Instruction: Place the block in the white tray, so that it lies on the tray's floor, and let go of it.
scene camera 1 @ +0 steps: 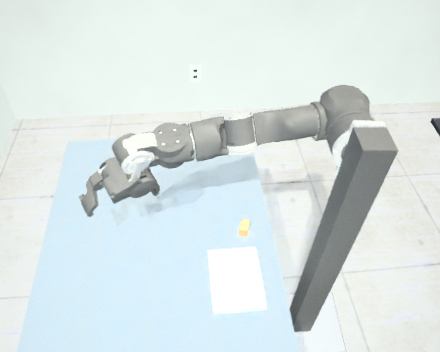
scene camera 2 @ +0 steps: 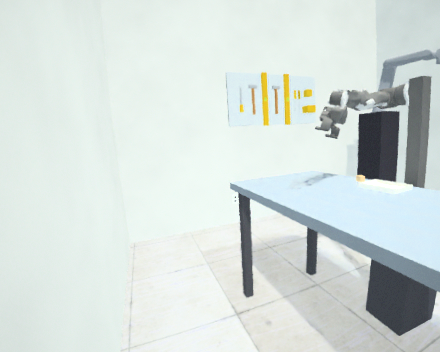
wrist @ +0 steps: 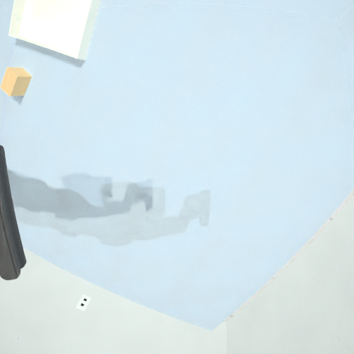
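Observation:
An orange block (scene camera 1: 244, 228) (scene camera 2: 360, 178) (wrist: 16, 82) lies on the blue table, outside the white tray and a short way from its edge. The white tray (scene camera 1: 237, 280) (scene camera 2: 386, 186) (wrist: 52, 25) lies flat on the table; its far part is cut off in the wrist view. My gripper (scene camera 1: 123, 206) (scene camera 2: 325, 134) is open and empty, its fingers spread wide. It hangs high above the table, well to the left of the block in the first scene view. One dark finger shows at the left edge of the wrist view; the other finger does not show there.
The blue table (scene camera 1: 125, 280) (scene camera 2: 320, 205) (wrist: 225, 125) carries the arm's shadow. A grey post (scene camera 1: 345, 225) (scene camera 2: 417, 135) holds the arm, beside the table edge near the tray and block. A tool board (scene camera 2: 233, 100) hangs on the wall behind.

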